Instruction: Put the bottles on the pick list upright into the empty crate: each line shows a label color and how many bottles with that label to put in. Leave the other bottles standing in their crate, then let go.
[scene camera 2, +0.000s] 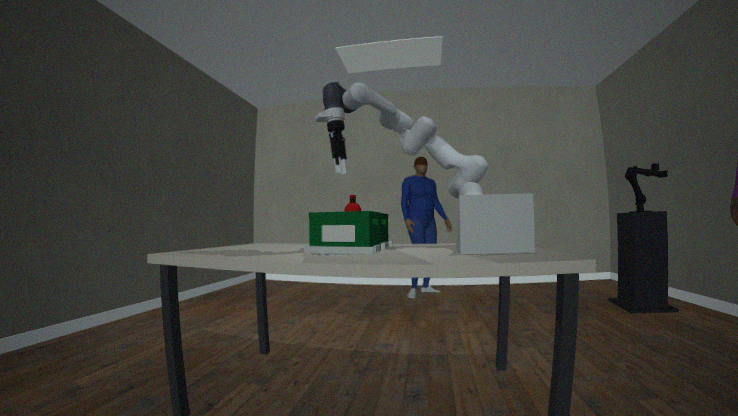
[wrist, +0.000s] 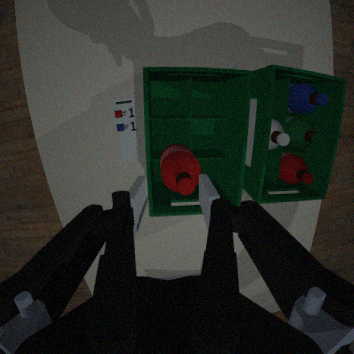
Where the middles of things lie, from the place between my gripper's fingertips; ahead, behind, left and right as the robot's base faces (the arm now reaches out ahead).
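Blue bottle (wrist: 303, 98): far below my hand, a fair way ahead of it, far to the right of it.
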